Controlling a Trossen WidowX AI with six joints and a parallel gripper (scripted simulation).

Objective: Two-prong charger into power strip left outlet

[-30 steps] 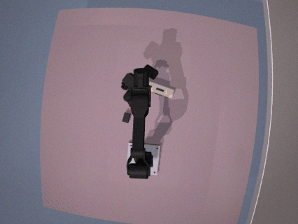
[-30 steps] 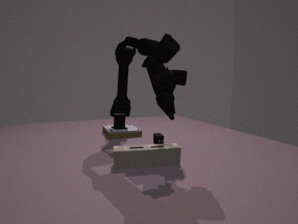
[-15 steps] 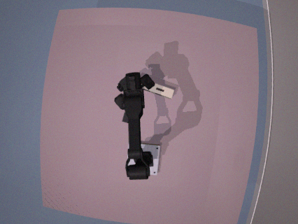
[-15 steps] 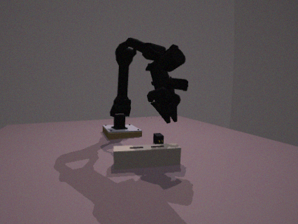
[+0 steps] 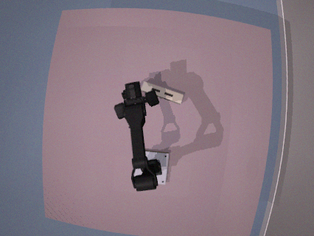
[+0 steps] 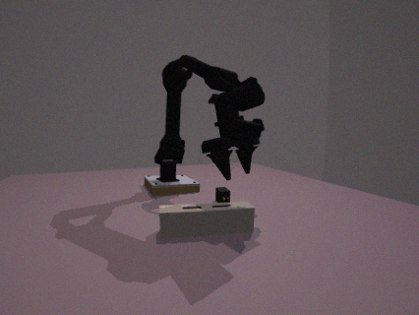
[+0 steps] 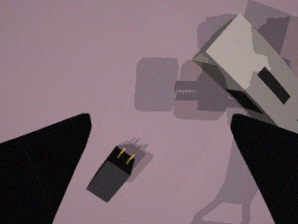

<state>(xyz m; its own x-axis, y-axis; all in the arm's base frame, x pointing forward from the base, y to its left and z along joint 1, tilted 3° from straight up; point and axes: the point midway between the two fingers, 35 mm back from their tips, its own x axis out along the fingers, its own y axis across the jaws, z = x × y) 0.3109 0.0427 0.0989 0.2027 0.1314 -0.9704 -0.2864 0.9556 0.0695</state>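
Right now the charger is 80 mm below my gripper tip, 80 mm behind it and 20 mm to the left of it.
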